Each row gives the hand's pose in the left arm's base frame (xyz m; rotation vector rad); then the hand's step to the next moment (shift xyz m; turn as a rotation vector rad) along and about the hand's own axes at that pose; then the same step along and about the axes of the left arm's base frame.
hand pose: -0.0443 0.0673 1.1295 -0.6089 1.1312 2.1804
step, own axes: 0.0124 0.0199 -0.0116 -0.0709 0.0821 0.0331
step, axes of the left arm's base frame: -0.0212 -0.0151 -0.0028 -0.0100 -0.0308 0.1087
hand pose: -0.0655 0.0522 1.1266 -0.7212 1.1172 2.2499
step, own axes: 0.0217 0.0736 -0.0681 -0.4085 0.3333 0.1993
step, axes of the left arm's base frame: -0.0483 -0.0900 -0.0093 0.0317 -0.0974 0.5543
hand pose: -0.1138 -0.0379 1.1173 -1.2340 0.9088 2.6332
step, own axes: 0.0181 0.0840 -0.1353 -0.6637 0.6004 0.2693
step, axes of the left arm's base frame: 0.0515 -0.1464 -0.0402 0.0690 -0.2366 0.9015
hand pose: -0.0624 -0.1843 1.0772 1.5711 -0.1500 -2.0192
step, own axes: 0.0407 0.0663 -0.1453 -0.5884 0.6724 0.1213
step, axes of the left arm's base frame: 0.1518 -0.0389 -0.0510 0.2203 -0.2967 0.8225
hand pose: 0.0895 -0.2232 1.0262 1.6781 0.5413 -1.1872
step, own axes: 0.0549 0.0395 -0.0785 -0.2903 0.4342 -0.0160
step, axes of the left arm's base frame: 0.0900 0.0436 -0.0269 0.2234 -0.1228 0.4561
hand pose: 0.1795 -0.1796 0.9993 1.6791 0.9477 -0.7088
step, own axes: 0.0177 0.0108 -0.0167 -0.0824 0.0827 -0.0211
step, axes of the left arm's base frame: 0.0184 0.0187 -0.0044 0.0287 -0.0128 0.1144
